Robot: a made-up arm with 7 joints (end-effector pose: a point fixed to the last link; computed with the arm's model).
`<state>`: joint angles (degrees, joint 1 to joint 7).
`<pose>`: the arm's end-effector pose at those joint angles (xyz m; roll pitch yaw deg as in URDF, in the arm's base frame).
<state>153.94 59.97 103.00 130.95 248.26 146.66 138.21</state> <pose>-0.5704 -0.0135 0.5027 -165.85 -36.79 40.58</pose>
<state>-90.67 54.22 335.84 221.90 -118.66 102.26 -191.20</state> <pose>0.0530 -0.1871 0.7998 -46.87 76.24 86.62</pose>
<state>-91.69 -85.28 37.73 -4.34 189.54 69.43 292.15</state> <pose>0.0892 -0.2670 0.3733 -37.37 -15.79 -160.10</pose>
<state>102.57 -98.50 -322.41 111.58 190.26 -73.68 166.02</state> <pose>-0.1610 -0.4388 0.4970 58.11 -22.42 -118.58</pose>
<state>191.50 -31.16 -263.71 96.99 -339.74 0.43 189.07</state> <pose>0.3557 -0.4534 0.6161 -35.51 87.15 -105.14</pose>
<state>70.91 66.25 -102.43 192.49 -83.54 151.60 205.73</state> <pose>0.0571 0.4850 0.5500 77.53 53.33 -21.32</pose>
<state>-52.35 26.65 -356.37 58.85 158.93 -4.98 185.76</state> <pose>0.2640 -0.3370 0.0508 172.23 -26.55 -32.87</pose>
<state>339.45 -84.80 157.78 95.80 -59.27 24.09 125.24</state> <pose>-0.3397 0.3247 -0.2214 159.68 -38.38 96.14</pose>
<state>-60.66 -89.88 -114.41 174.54 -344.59 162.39 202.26</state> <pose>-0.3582 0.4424 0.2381 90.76 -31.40 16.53</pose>
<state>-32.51 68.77 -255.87 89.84 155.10 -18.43 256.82</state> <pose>0.4338 0.3227 0.4227 -90.61 28.67 -14.94</pose>
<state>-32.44 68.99 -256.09 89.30 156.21 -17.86 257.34</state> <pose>0.4309 0.3257 0.4204 -90.27 30.45 -14.43</pose>
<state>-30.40 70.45 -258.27 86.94 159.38 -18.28 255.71</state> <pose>0.4106 0.3469 0.3943 -92.64 33.66 -11.28</pose>
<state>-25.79 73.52 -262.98 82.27 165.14 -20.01 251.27</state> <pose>0.3604 0.3852 0.3400 -98.03 39.07 -4.50</pose>
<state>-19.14 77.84 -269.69 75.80 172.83 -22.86 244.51</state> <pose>0.2747 0.4223 0.2705 -104.38 46.96 6.08</pose>
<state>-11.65 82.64 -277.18 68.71 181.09 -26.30 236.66</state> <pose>0.1671 0.4366 0.2069 -107.99 56.63 20.33</pose>
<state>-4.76 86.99 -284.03 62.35 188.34 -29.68 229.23</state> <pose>0.0670 0.4241 0.1635 -104.98 65.87 38.39</pose>
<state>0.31 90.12 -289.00 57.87 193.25 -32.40 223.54</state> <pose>-0.0018 0.4010 0.1408 -94.49 71.78 59.05</pose>
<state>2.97 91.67 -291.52 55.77 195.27 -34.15 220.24</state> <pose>-0.0340 0.3850 0.1314 -85.00 73.39 73.71</pose>
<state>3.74 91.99 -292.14 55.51 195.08 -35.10 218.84</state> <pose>-0.0408 0.3803 0.1283 -83.34 72.49 77.14</pose>
